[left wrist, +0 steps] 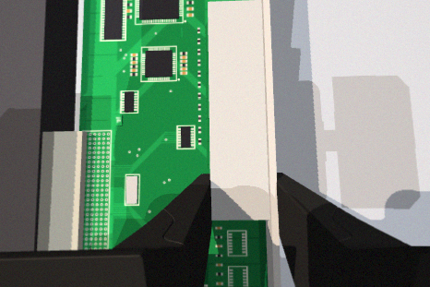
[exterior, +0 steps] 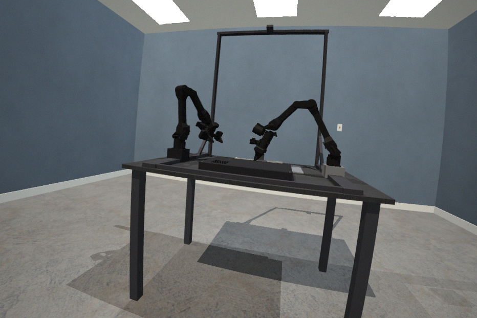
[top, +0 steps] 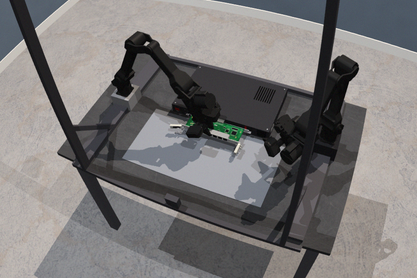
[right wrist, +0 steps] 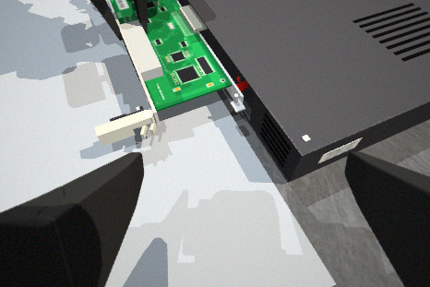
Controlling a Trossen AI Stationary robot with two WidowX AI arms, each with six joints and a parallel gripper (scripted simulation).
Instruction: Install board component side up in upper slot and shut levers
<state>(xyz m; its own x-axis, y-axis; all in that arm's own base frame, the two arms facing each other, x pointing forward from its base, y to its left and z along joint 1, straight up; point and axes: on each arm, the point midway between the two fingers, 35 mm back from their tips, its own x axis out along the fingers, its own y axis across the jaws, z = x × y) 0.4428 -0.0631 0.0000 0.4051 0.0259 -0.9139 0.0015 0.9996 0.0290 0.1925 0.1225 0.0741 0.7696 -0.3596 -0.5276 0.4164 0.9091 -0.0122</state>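
Right now my left hand is 9 cm past the pale grey mat, 7 cm above it and 1 cm to the left of it. The rest, counted from my left hand: green board 3 cm below, 1 cm to the right; then black enclosure 19 cm ahead, 3 cm below, 2 cm to the right.
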